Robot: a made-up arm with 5 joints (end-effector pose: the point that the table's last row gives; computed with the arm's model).
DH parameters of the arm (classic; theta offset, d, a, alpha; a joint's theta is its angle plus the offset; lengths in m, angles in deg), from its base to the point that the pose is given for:
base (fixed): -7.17 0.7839 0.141 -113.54
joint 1: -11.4 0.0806 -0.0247 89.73
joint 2: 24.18 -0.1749 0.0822 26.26
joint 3: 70.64 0.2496 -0.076 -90
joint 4: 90 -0.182 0.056 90
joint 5: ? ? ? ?
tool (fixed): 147.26 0.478 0 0
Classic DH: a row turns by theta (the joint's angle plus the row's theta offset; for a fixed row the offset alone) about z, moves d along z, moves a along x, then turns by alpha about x.
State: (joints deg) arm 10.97 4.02 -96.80 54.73 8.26
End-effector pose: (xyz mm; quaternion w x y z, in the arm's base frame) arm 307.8 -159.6 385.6 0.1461 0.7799 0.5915 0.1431
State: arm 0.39 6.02 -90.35 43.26 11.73
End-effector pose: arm 481.0 -120.0 473.8 0.2275 0.6922 0.6176 0.2960
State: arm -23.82 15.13 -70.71 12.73 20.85
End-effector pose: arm 628.3 186.2 830.9 0.2564 0.3459 0.6407 0.6357
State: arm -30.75 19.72 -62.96 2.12 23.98
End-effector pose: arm 558.1 313.9 926.0 0.1962 0.2112 0.6435 0.7091
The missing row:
joint 5: -57.26 0 -0.0333 0
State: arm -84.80 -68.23 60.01 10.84 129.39
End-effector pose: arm 48.9 372.7 827.8 0.1109 -0.1205 -0.8133 -0.5583
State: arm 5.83 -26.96 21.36 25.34 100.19
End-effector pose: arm 445.5 296.1 652.2 0.3745 -0.6450 -0.5271 -0.4073
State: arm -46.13 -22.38 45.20 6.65 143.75
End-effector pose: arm 108.8 432.8 741.2 0.4216 -0.4917 -0.7300 -0.2181
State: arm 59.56 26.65 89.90 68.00 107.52
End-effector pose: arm -148.5 308.1 624.7 0.6824 -0.0789 -0.7261 -0.0307
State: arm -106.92 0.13 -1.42 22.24 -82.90
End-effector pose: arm 166.8 467.2 800.3 0.4991 -0.8614 -0.0345 -0.0880
